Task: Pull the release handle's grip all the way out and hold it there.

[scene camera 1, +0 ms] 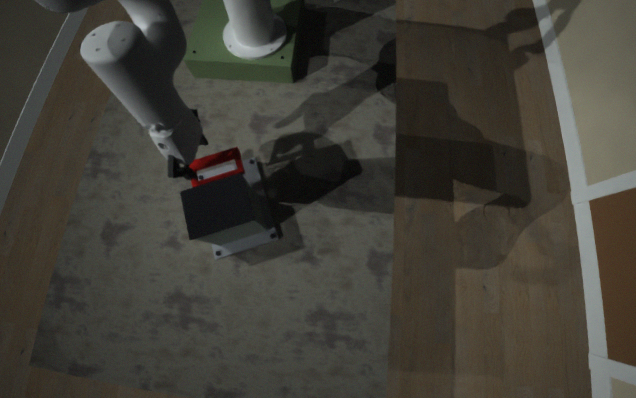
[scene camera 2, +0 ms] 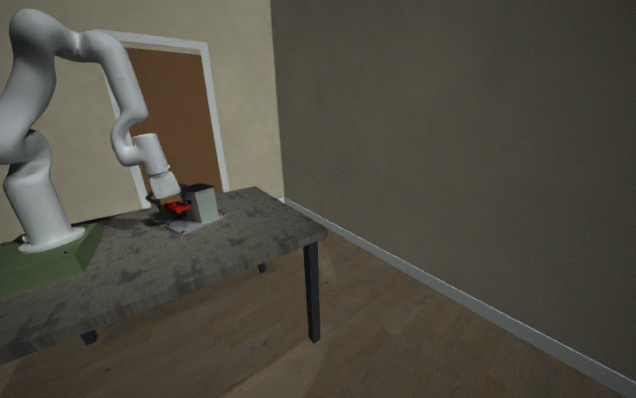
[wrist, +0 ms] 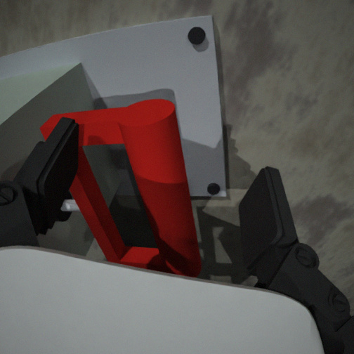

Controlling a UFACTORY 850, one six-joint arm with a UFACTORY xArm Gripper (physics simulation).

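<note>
The red release handle (scene camera 1: 222, 157) (wrist: 170, 210) is a rectangular frame with a thick round grip bar on its outer side. It stands out from a pale grey-green box with a dark top (scene camera 1: 217, 206) (scene camera 2: 205, 205) (wrist: 30, 100). A white rod (wrist: 71, 205) shows between the frame and the box side. The box stands on a light grey plate (scene camera 1: 252, 172) (scene camera 2: 182, 227) (wrist: 150, 55). My gripper (scene camera 1: 197, 159) (scene camera 2: 174, 206) (wrist: 166, 165) is open around the handle. In the wrist view one finger is at the frame's box side, the other beyond the grip bar with a gap. The handle's lower end is partly hidden.
Dark bolts (wrist: 196, 35) stand up from the plate's corners. The mottled grey table (scene camera 1: 150, 300) (scene camera 2: 240, 240) carries the plate, and the green arm base (scene camera 1: 240, 70) (scene camera 2: 45, 265) stands behind the handle. The box rises close beside the finger on the frame's inner side.
</note>
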